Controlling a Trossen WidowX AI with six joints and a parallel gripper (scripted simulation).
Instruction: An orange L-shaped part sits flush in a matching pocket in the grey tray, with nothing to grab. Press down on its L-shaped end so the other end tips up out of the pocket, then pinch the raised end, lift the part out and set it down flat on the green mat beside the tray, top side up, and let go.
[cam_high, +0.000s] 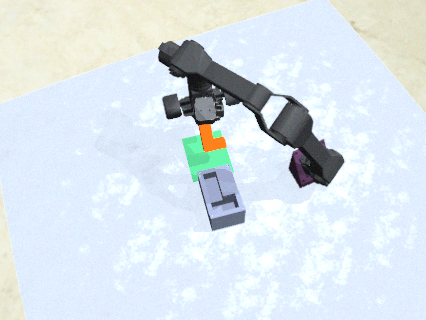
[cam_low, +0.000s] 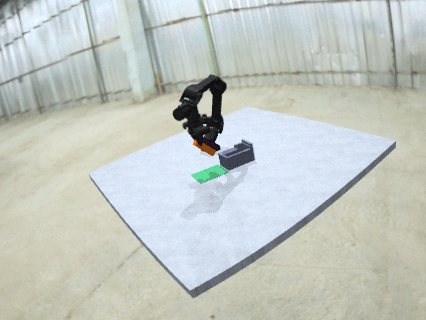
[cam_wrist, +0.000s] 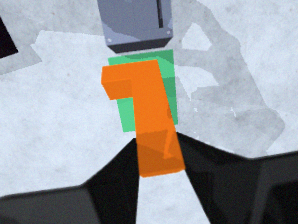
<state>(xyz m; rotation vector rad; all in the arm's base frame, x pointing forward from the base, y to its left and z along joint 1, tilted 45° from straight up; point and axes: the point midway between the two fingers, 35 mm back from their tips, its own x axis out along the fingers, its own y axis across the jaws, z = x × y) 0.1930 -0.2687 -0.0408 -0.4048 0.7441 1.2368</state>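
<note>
The green mat is 17 cm below my gripper tip, 2 cm to the left of it and 1 cm ahead of it. Also, from my gripper tip: orange L-shaped part: 3 cm to the left, 3 cm below, 1 cm behind.
</note>
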